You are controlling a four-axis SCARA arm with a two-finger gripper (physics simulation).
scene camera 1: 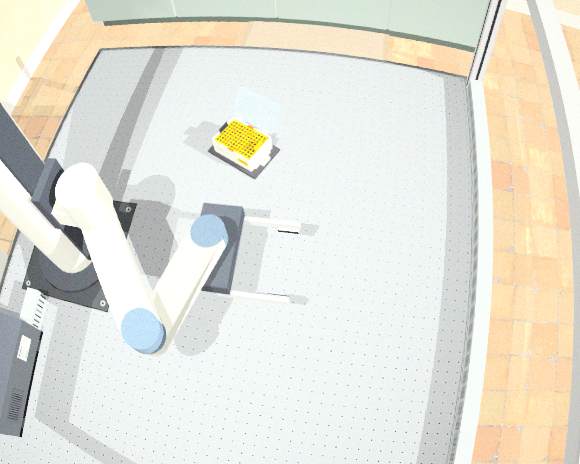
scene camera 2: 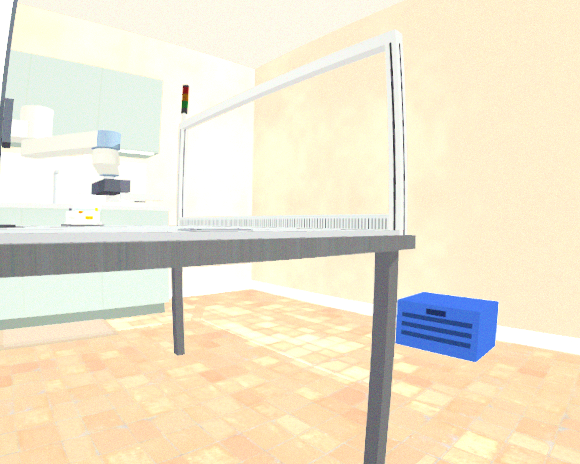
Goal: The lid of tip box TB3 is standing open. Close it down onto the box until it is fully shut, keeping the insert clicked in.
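Seen in the pictures: gripper, fingertip midpoint: [scene camera 1: 294, 263] [scene camera 2: 152, 198]; arm's base at its link origin: [scene camera 1: 77, 249].
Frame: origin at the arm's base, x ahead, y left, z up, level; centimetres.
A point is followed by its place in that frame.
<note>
Tip box TB3, a white box [scene camera 1: 226, 150] @(z 5.8, x 36.5, y 30.3 cm) [scene camera 2: 75, 218] @(z 4.4, x 35.9, y 30.6 cm), sits in a dark holder [scene camera 1: 256, 174] @(z 2.0, x 44.6, y 26.5 cm) at the back of the table. Its yellow insert [scene camera 1: 243, 140] @(z 6.9, x 40.4, y 33.0 cm) with dark holes lies across the top and looks level; whether it is clicked in cannot be told. The pale, clear lid [scene camera 1: 256, 110] @(z 10.9, x 42.5, y 40.0 cm) stands up open along the box's back edge; it cannot be made out in scene camera 2. My gripper [scene camera 1: 294, 263] @(z 11.4, x 58.6, y 1.5 cm) [scene camera 2: 127, 200] is open and empty, its two fingers wide apart and pointing right. It hangs above the table, in front of the box and apart from it.
The arm's blue-capped elbow [scene camera 1: 143, 330] @(z 27.6, x 35.9, y -22.0 cm) is left of the gripper. A dark grey cabinet [scene camera 1: 16, 370] @(z 10.0, x -3.5, y -37.8 cm) stands at the left edge. A framed guard [scene camera 1: 474, 250] @(z 2.1, x 100.4, y 14.3 cm) [scene camera 2: 395, 150] @(z 24.2, x 100.3, y -71.0 cm) lines the right side. A blue chest [scene camera 2: 440, 325] is by the wall, beyond the table.
</note>
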